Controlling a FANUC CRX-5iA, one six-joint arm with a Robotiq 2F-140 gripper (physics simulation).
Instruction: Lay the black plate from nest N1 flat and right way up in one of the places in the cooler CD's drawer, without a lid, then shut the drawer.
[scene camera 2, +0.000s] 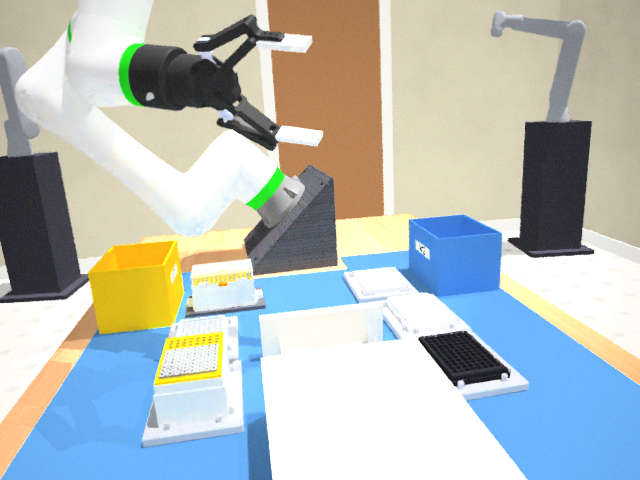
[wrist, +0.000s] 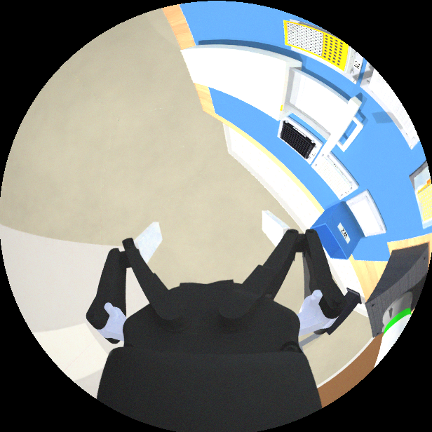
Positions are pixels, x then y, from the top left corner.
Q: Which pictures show my gripper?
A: Scene camera 2 and the wrist view: all of them.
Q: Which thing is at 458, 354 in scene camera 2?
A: A black plate.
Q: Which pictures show the white plate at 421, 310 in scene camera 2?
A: Scene camera 2 and the wrist view: all of them.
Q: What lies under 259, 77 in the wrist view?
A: A white cooler CD.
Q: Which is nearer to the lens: the white cooler CD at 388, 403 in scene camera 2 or the white lid-like piece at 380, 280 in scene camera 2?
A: The white cooler CD.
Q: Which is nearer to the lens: the white cooler CD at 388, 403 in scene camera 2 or the yellow-topped rack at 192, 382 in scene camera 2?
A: The white cooler CD.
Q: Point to my gripper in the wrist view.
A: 210, 225
